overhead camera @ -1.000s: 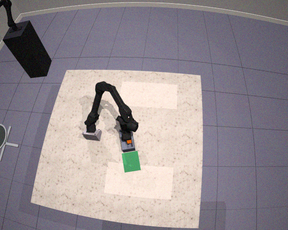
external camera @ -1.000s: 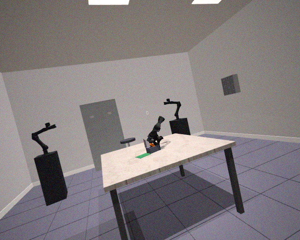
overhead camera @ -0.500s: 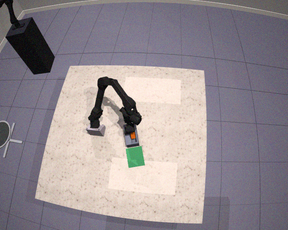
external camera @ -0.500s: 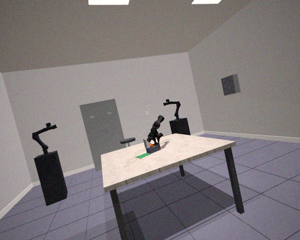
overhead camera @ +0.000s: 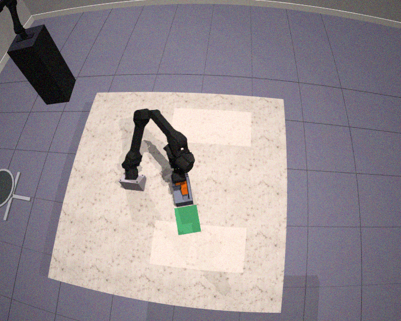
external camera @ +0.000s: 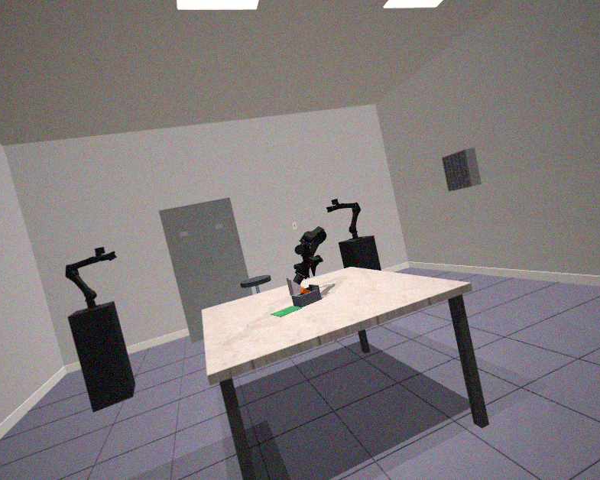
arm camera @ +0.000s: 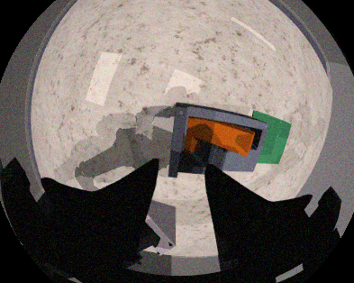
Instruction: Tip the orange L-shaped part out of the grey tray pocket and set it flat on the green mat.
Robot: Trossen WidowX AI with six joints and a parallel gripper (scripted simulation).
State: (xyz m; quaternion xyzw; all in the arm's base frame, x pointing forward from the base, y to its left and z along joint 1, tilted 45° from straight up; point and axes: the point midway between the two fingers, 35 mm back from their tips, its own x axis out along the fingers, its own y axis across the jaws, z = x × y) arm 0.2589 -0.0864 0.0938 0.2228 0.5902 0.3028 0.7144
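My gripper tip is now 100 mm above the orange L-shaped part and 40 mm to the left of it. Round my gripper tip: green mat (220 mm to the right, 160 mm below, 30 mm ahead).
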